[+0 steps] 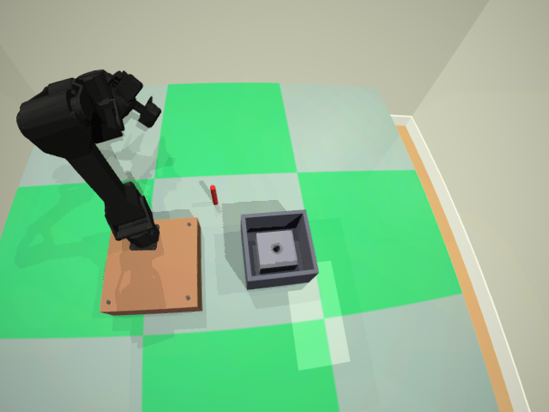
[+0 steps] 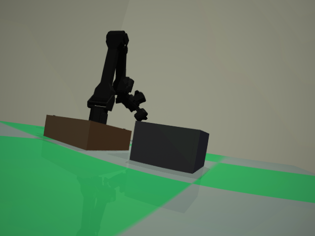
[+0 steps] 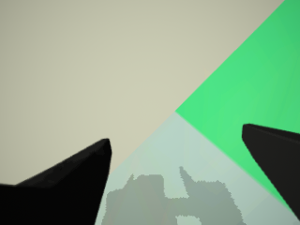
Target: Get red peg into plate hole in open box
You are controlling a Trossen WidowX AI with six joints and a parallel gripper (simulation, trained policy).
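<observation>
The red peg is 220 mm ahead of my gripper tip, 290 mm to the right of it and 120 mm below it. Round my gripper tip: grey plate (380 mm ahead, 450 mm to the right, 120 mm below); dark grey box (380 mm ahead, 450 mm to the right, 140 mm below).
</observation>
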